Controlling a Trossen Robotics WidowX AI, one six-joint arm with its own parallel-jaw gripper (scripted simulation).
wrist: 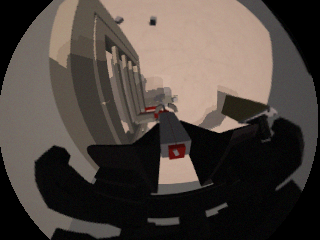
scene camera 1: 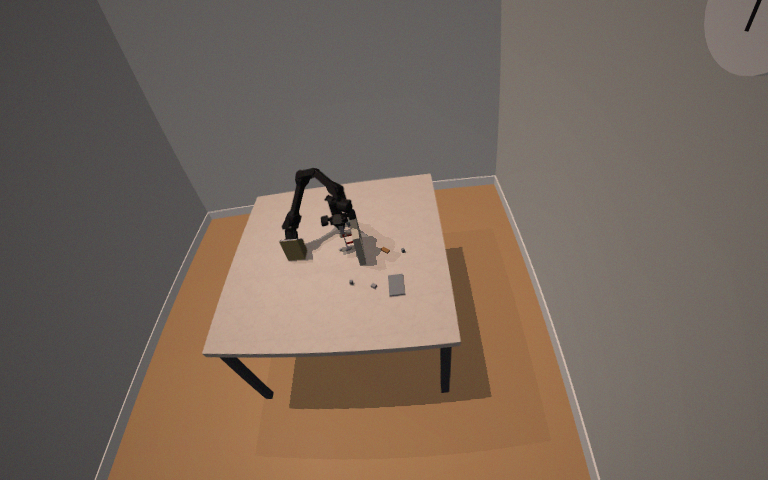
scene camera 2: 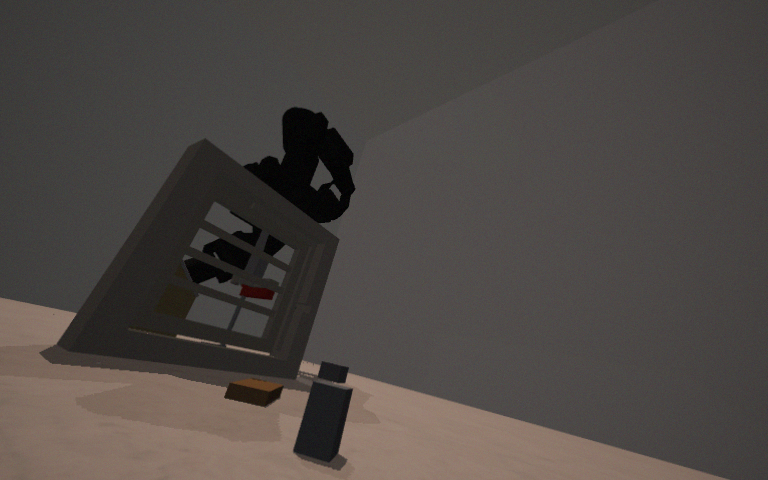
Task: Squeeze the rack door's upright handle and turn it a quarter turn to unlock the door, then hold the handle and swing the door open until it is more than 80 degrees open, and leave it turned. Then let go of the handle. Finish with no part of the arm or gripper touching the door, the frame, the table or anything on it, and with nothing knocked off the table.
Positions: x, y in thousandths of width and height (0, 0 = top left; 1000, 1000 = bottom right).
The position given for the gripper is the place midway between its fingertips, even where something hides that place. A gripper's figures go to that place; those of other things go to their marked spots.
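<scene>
There's a grey rack frame (wrist: 230, 340) that's 0.06 m from the lens, and the gripper (wrist: 530, 519) is 0.10 m from the lens.
</scene>
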